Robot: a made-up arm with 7 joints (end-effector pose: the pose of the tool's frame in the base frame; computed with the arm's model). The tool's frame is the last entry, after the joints.
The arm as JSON. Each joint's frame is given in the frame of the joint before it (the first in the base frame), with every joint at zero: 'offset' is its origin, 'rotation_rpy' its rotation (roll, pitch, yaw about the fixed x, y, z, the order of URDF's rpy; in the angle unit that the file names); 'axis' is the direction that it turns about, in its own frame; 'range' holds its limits. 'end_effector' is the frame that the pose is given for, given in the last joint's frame.
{
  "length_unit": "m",
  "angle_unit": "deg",
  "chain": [
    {
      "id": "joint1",
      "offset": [
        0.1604,
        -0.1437,
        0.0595
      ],
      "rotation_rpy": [
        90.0,
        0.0,
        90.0
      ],
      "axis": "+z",
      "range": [
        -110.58,
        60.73
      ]
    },
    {
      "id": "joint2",
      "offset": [
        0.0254,
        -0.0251,
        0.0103
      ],
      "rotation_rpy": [
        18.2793,
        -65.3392,
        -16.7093
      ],
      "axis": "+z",
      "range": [
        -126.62,
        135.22
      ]
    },
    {
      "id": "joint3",
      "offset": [
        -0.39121,
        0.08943,
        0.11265
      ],
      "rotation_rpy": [
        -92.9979,
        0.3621,
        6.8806
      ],
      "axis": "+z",
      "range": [
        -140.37,
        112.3
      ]
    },
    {
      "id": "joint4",
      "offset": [
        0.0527,
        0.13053,
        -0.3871
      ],
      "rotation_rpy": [
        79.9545,
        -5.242,
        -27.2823
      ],
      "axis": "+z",
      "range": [
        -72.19,
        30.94
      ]
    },
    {
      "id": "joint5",
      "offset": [
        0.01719,
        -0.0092,
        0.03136
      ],
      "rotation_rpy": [
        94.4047,
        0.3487,
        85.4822
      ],
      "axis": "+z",
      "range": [
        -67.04,
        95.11
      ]
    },
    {
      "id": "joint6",
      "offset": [
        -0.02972,
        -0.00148,
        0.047
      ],
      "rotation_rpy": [
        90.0,
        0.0,
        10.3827
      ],
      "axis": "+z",
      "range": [
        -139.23,
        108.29
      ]
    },
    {
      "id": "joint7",
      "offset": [
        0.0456,
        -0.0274,
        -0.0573
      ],
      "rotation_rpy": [
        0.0,
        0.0,
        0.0
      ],
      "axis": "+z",
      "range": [
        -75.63,
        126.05
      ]
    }
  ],
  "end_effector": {
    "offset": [
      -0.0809,
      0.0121,
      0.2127
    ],
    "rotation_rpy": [
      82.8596,
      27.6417,
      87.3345
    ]
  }
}
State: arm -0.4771 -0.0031 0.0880 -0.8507 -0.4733 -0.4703 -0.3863
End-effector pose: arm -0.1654 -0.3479 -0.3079 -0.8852 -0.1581 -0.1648
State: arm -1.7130 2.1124 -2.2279 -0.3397 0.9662 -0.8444 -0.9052
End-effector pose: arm 0.6063 -0.4276 0.2465 -1.7327 1.2207 2.1364
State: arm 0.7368 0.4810 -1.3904 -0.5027 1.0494 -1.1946 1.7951
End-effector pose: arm 0.2295 -0.1090 -0.2282 2.5923 0.7775 -1.0691
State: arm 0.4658 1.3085 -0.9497 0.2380 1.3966 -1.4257 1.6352
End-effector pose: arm 0.2742 -0.0314 -0.0886 2.5837 -1.1379 -0.4660
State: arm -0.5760 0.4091 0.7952 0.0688 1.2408 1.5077 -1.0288
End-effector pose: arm -0.1671 -0.2981 -0.2097 0.1403 0.7295 0.6018
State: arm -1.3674 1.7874 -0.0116 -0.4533 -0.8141 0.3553 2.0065
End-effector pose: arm 0.4577 -0.3220 -0.2777 -1.1070 0.7858 -1.2745
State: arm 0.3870 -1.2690 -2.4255 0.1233 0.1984 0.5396 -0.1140
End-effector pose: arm 0.0163 -0.6694 0.0531 -1.1220 0.2179 -2.3907
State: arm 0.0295 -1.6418 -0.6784 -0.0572 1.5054 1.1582 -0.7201
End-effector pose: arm 0.1275 -0.2691 0.2161 0.1116 1.1410 -1.4605
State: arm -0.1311 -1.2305 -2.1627 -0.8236 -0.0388 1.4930 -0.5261
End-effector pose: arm -0.0330 -0.5834 0.1940 0.3326 0.9953 -2.9493
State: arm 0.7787 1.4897 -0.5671 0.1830 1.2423 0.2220 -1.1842
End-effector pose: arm 0.2813 -0.0055 -0.1134 -1.9276 0.9654 1.0863
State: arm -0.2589 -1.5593 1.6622 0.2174 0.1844 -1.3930 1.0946
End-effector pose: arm -0.1394 -0.1261 0.6706 0.4501 1.4382 0.4604
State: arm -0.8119 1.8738 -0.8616 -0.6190 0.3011 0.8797 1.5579
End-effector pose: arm 0.4110 -0.2470 -0.0055 -0.1789 1.3138 0.8648
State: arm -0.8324 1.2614 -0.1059 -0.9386 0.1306 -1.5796 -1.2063
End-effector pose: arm 0.3217 -0.2550 -0.2530 0.8286 -2.8336 -0.1868
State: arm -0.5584 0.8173 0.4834 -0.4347 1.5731 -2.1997 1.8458
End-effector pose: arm 0.0606 -0.1982 -0.2767 1.0652 0.0899 -0.1095
